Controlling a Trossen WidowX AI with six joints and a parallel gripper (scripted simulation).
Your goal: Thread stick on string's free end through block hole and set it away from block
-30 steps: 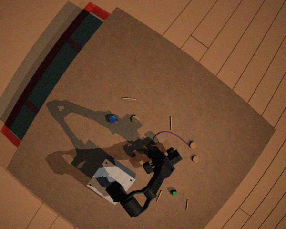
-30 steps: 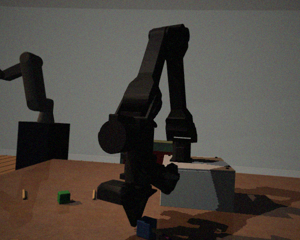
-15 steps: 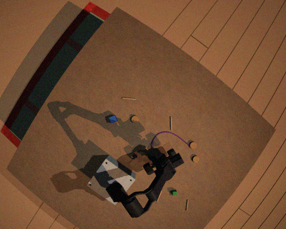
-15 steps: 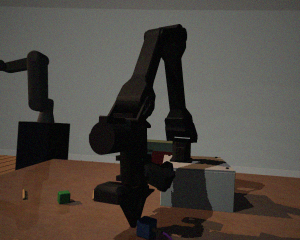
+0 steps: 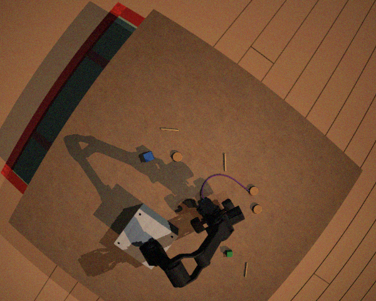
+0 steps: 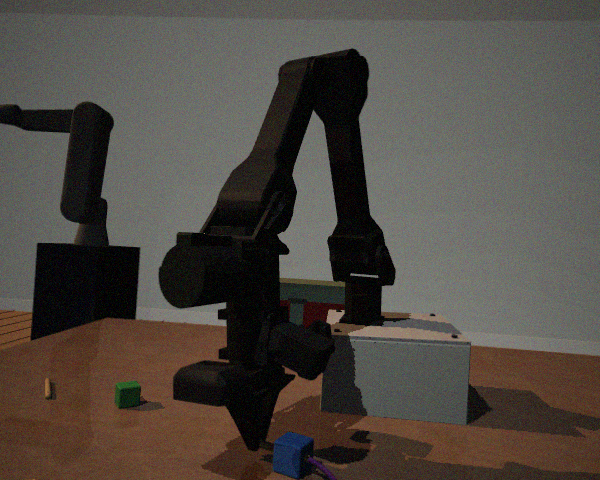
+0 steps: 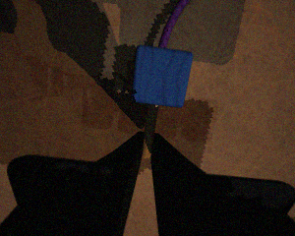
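The green cube is 80 mm behind my gripper tip and 210 mm to the right of it. Round my gripper tip: round wooden button 190 mm ahead, 80 mm to the right; then thin wooden stick 10 mm ahead, 40 mm to the left, 10 mm above.
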